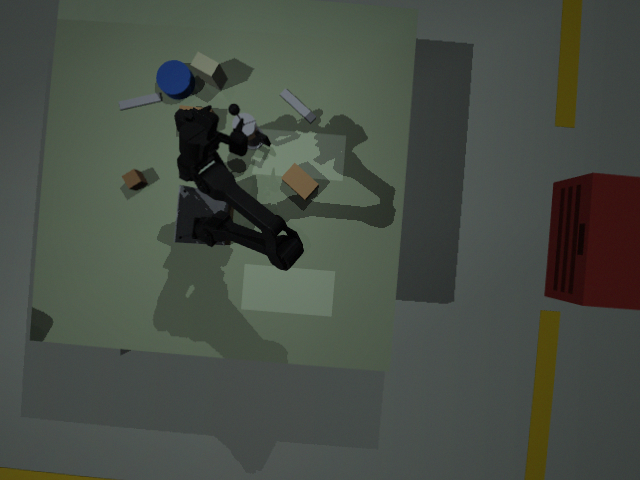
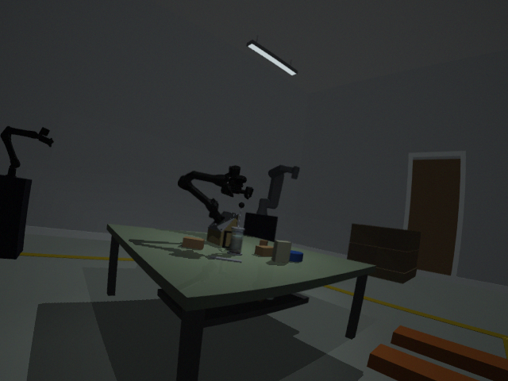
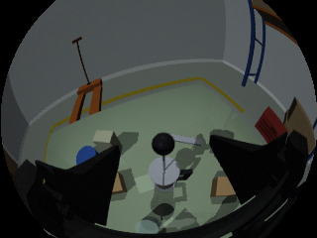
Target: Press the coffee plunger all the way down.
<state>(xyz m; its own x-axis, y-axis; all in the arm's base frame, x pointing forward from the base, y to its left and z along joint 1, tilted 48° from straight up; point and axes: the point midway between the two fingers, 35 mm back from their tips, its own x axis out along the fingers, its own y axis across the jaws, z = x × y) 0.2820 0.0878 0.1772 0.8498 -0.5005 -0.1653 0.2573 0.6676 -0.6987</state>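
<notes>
The coffee press lies 20 mm ahead of my gripper tip, 20 mm to the right of it and 180 mm below it. Round my gripper tip: beige block: 220 mm ahead, 160 mm to the left, 260 mm below; blue cylinder: 190 mm ahead, 280 mm to the left, 290 mm below.
</notes>
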